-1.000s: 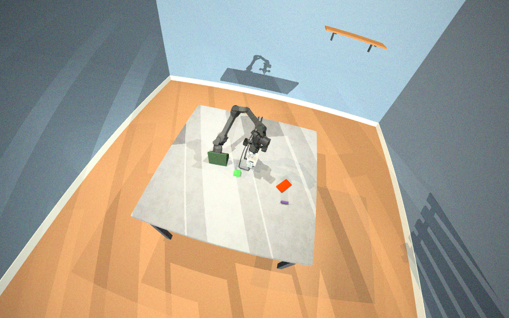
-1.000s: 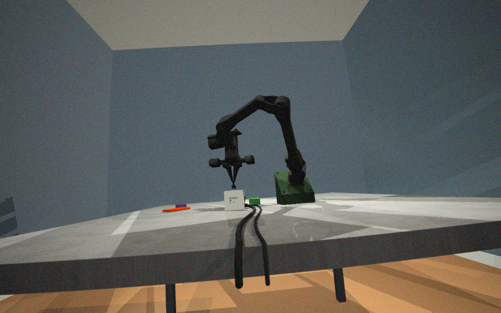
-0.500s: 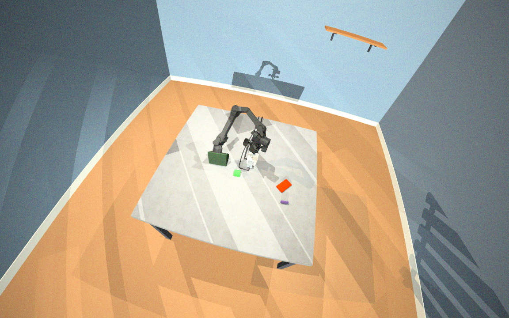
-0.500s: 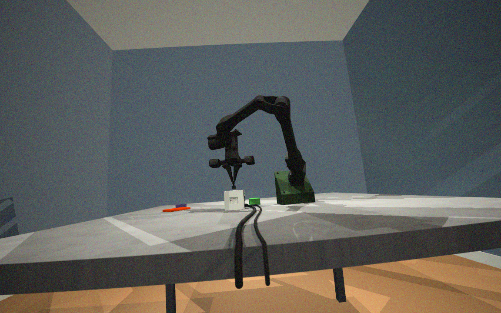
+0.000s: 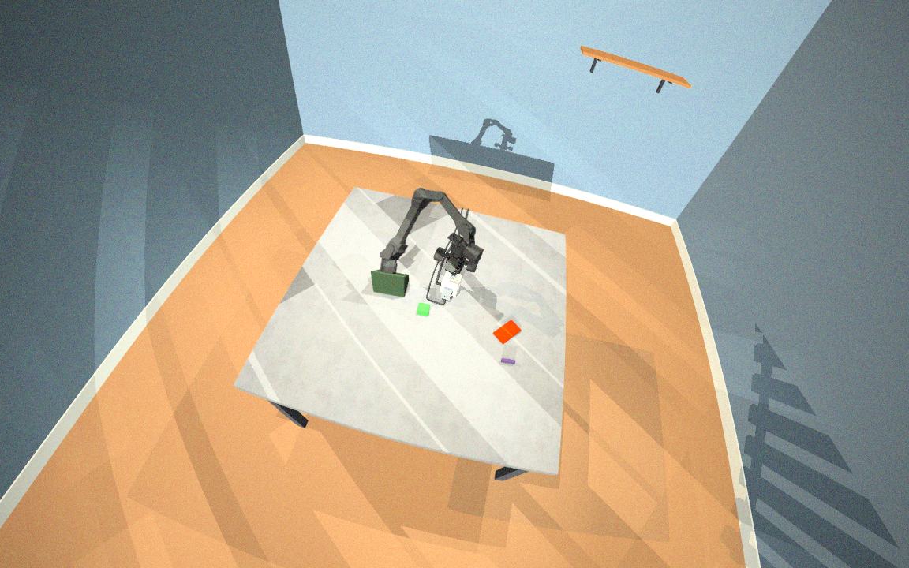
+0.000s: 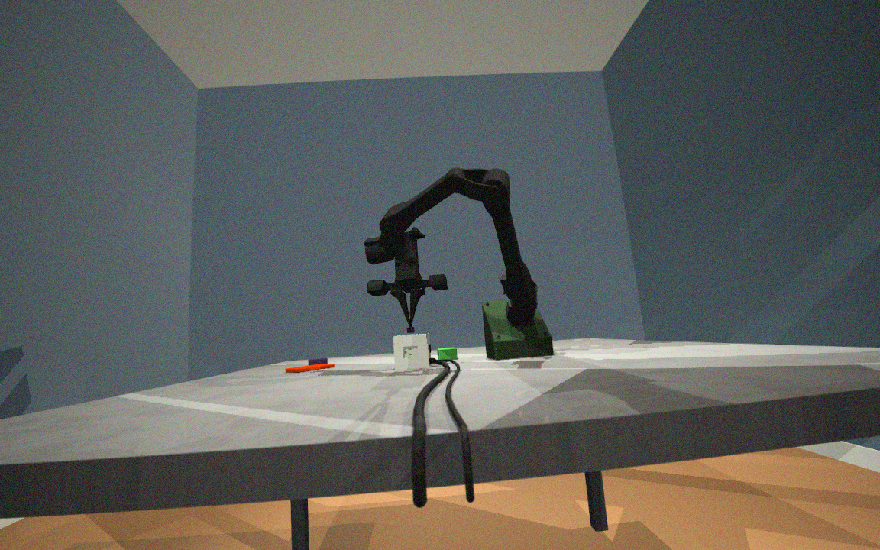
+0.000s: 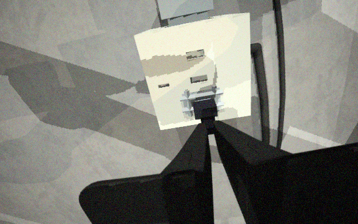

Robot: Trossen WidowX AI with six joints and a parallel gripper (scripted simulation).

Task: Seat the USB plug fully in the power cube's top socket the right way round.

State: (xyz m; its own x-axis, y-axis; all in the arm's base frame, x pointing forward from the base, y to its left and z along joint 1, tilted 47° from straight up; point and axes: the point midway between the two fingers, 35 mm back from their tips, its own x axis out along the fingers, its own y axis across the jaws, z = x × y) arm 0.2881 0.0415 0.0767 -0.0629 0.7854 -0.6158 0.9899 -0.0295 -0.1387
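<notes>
Right now my gripper tip is 2 cm above the dark USB plug. From my gripper tip the other things lie so: purple piece 33 cm to the right, 31 cm ahead, 10 cm below; orange flat piece 29 cm ahead, 19 cm to the right, 10 cm below; green block 18 cm to the right, 9 cm below, 9 cm behind.
</notes>
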